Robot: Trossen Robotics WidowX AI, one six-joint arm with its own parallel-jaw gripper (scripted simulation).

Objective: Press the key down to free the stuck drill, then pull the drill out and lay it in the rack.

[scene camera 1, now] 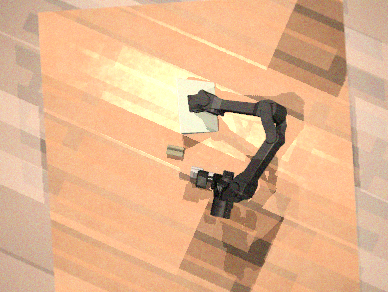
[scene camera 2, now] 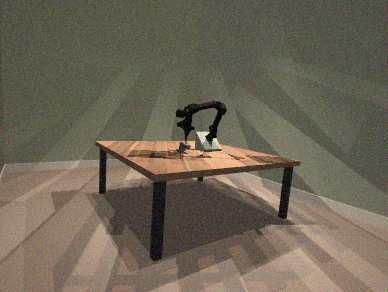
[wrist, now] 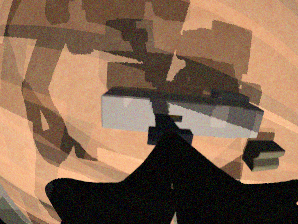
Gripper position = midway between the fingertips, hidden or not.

Note:
In view: my gripper [wrist: 169, 139], a small olive block [wrist: 261, 155] and a light grey block [wrist: 224, 114].

